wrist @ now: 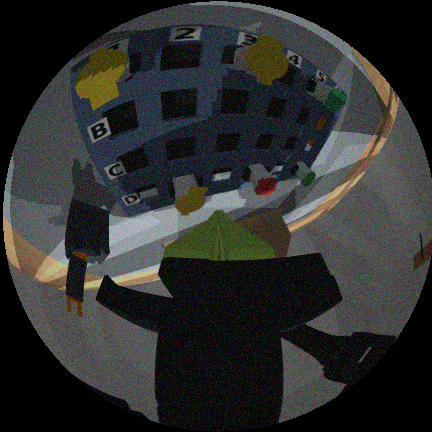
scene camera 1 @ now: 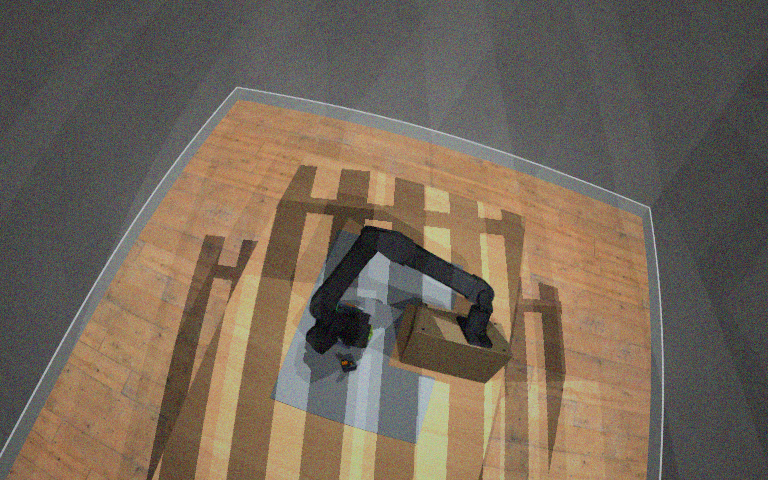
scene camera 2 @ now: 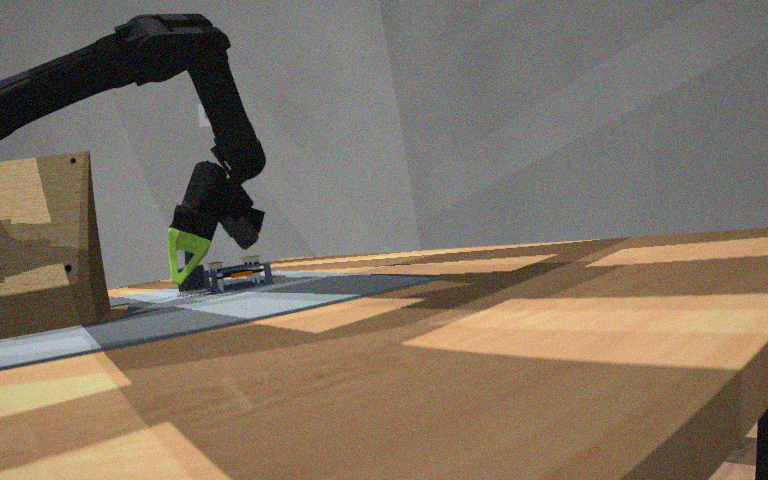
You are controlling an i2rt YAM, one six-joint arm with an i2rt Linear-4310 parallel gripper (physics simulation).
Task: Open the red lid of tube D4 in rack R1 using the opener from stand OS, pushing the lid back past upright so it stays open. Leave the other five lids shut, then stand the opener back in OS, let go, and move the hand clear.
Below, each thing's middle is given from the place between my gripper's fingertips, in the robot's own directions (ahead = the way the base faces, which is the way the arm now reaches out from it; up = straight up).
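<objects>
There's the black and orange tool [wrist: 76,268], and my hand is 5 cm short of it, 3 cm below it and 12 cm to the right of it.
</objects>
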